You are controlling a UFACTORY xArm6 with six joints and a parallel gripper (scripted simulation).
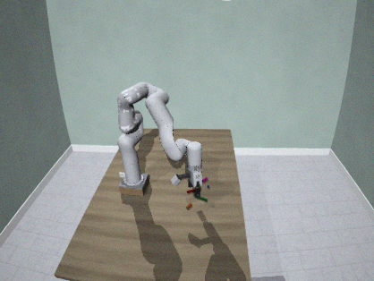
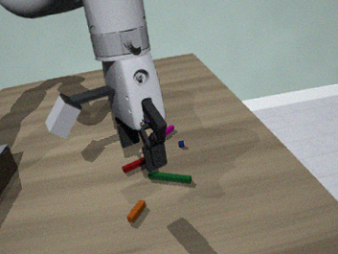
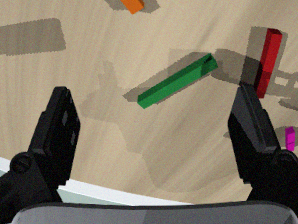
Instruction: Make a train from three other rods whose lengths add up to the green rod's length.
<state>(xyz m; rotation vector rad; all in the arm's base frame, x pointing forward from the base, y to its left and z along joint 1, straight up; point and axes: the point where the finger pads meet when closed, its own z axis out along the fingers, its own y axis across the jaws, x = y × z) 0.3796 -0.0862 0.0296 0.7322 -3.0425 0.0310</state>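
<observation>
Now: the orange rod 90 mm below my hand, 40 mm to the right of it and 20 mm behind it. Also, from my hand: green rod: 90 mm below, 40 mm to the left, 30 mm ahead; red rod: 100 mm to the left, 90 mm below, 20 mm behind; blue rod: 150 mm to the left, 90 mm below, 70 mm ahead.
</observation>
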